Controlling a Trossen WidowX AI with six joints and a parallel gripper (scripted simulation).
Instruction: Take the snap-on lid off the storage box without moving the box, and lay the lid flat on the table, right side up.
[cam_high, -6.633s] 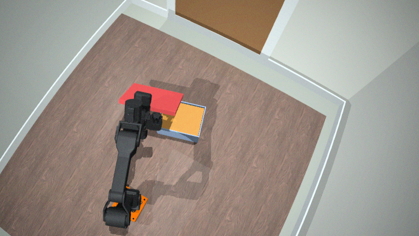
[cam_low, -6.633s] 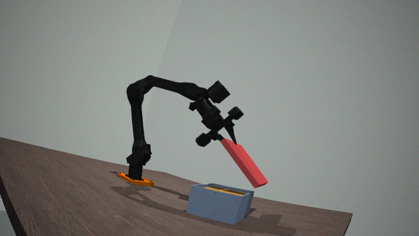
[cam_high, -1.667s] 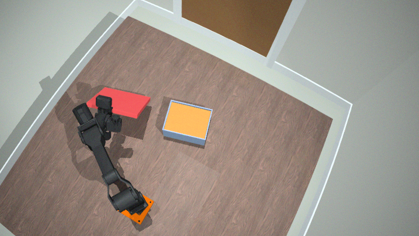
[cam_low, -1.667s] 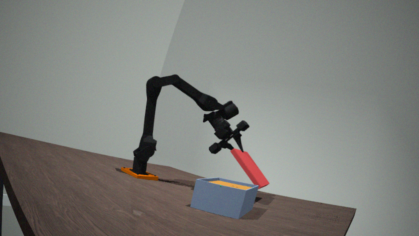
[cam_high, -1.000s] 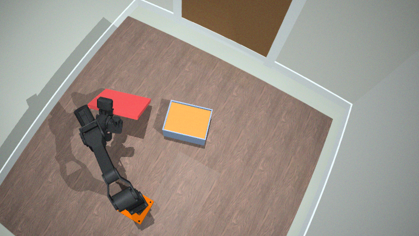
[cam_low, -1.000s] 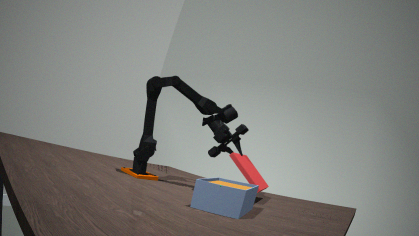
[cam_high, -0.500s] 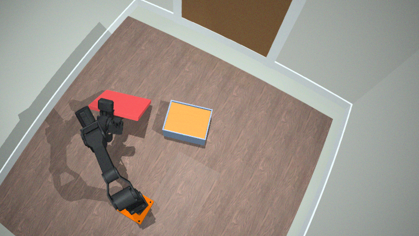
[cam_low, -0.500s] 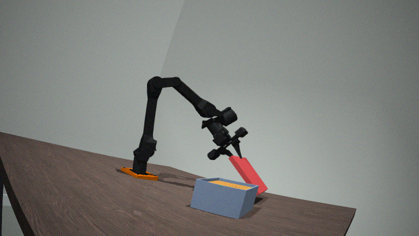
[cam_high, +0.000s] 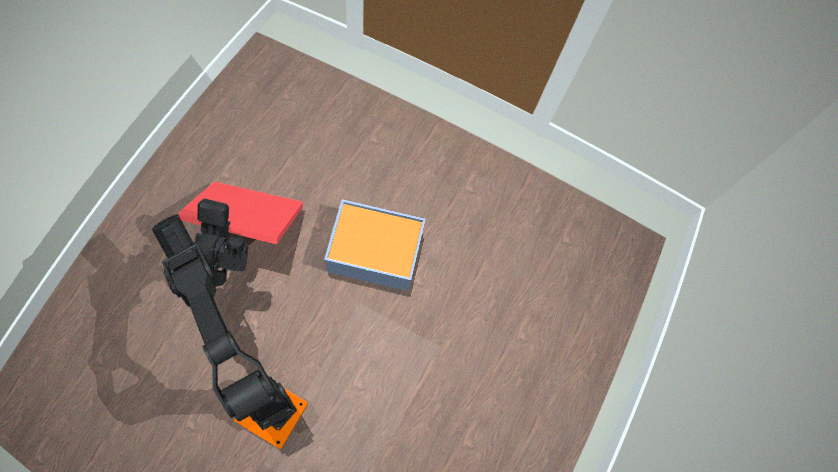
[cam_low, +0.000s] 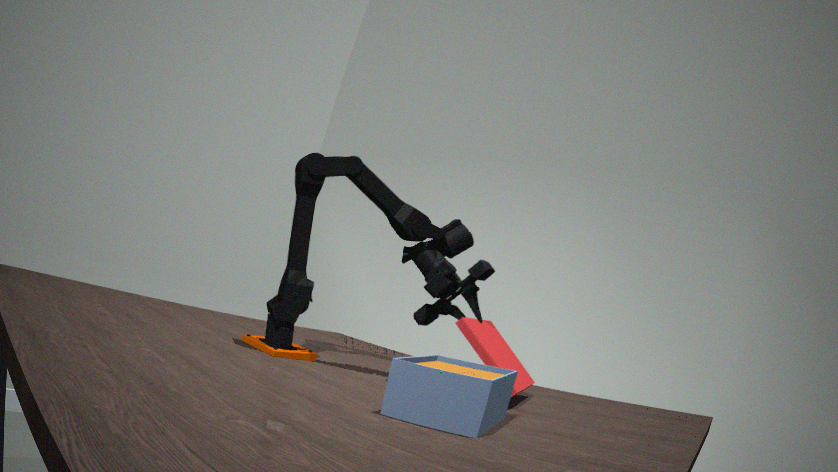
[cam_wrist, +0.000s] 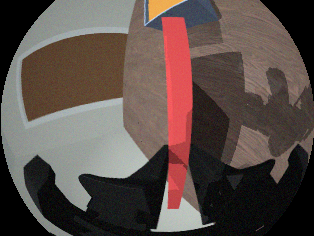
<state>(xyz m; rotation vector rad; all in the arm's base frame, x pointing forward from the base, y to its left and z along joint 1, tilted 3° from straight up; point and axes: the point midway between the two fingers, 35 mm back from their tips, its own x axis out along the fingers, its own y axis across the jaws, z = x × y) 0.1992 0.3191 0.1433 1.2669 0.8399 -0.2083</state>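
The red lid is 60 mm ahead of my gripper tip, 30 mm to the left of it and 50 mm below it. The rest, counted from my gripper tip: blue storage box (200 mm ahead, 250 mm to the right, 100 mm below).
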